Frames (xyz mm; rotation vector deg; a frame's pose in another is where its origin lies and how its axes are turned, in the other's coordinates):
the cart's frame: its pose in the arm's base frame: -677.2 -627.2 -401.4 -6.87 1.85 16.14
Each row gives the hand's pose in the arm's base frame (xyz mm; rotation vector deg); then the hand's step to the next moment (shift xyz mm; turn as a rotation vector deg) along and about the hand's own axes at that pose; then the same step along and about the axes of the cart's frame.
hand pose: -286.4 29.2 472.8 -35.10 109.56 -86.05
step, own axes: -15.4 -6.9 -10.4 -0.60 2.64 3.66
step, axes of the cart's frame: 6.9 13.1 13.1 2.72 -1.88 -3.13
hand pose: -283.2 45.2 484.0 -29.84 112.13 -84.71
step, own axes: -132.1 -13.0 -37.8 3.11 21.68 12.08
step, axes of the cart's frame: 94.0 77.5 64.9 6.93 -3.31 -23.80
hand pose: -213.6 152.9 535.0 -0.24 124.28 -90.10
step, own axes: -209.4 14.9 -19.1 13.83 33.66 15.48
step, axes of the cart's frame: 195.2 15.1 78.2 2.17 -1.74 -39.45
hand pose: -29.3 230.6 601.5 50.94 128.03 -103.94
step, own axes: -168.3 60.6 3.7 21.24 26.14 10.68
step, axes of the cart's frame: 144.2 -104.3 18.4 -4.64 6.22 -34.47
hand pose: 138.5 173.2 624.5 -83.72 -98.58 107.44
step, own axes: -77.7 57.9 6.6 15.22 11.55 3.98
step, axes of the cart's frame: 35.9 -88.3 -18.8 -2.85 8.11 -17.52
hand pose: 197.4 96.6 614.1 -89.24 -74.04 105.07
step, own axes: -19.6 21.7 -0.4 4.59 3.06 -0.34
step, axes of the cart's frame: 4.3 -27.0 -10.4 0.60 2.79 -4.74
